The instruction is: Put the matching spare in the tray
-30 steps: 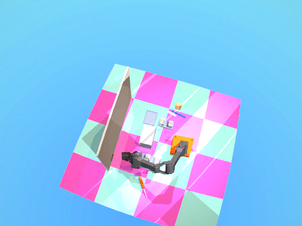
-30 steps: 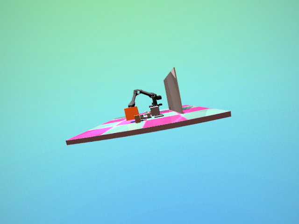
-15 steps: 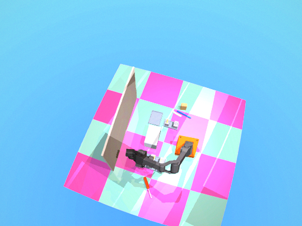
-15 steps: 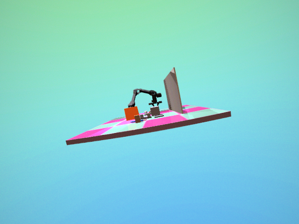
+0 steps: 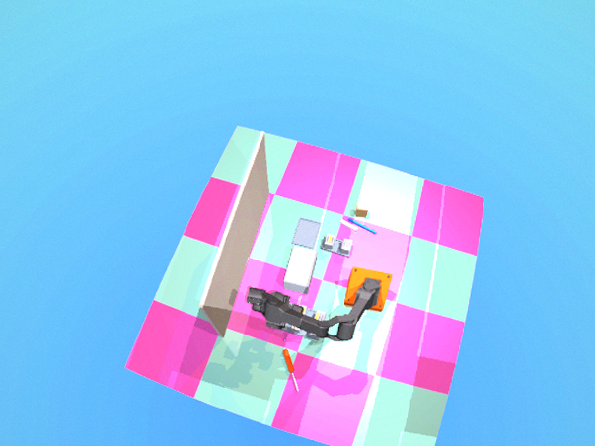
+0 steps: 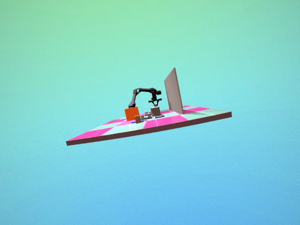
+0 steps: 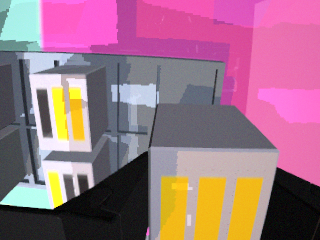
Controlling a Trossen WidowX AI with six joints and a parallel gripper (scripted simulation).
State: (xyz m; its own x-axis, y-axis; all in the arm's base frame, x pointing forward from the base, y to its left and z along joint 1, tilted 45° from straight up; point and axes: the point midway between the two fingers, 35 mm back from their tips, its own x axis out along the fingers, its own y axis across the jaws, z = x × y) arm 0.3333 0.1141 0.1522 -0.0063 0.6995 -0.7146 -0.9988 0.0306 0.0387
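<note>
The pale blue tray is 2 cm behind my gripper tip, 41 cm to the right of it and 9 cm below it. Also, from my gripper tip: blue pen 26 cm behind, 49 cm to the right, 9 cm below; then brown wall panel 20 cm ahead, 22 cm to the right, 13 cm above; then mounted unit 4 cm behind, 21 cm to the right, 4 cm below.
</note>
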